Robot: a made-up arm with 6 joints.
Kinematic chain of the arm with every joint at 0, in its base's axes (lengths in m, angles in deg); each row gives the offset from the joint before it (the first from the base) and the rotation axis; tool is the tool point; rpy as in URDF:
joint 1: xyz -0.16 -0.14 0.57 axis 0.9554 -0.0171 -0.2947
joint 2: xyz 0.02 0 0.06 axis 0.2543 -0.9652 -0.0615
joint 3: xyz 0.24 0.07 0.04 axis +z
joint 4: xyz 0.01 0 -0.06 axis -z
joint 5: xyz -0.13 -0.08 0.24 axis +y
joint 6: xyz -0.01 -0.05 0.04 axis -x
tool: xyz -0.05 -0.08 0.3 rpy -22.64 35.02 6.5
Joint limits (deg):
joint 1: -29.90..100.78
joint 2: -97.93..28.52
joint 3: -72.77..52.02
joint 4: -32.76..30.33
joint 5: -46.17..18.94
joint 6: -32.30..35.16
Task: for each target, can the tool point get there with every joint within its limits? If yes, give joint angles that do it. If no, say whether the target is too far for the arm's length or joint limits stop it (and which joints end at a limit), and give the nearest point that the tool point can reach.
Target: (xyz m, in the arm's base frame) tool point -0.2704 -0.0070 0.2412
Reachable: no: joint limits stop it (at a limit: joint 1, joint 2, joint 3, joint 5, joint 6) | nearest point -0.0039 0.2069 0.0645 | short by 0.385 m
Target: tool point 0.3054 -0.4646 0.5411
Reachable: yes | joints 84.95 -87.59 -40.29 -12.95 -2.97 -17.87
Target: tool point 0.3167 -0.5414 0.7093
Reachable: yes | joints 58.49 -54.26 -5.45 -9.40 5.10 7.81
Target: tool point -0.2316 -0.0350 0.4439
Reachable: no: joint limits stop it (at a limit: joint 1, joint 2, joint 4, joint 5, joint 6) | nearest point -0.5767 -0.2532 0.4164 | short by 0.409 m
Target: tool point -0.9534 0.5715 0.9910
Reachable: no: too far | nearest point -0.4773 0.3121 0.8701 | short by 0.556 m
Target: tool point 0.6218 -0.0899 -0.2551
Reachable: no: too far | nearest point 0.3587 -0.1098 0.0498 | short by 0.403 m
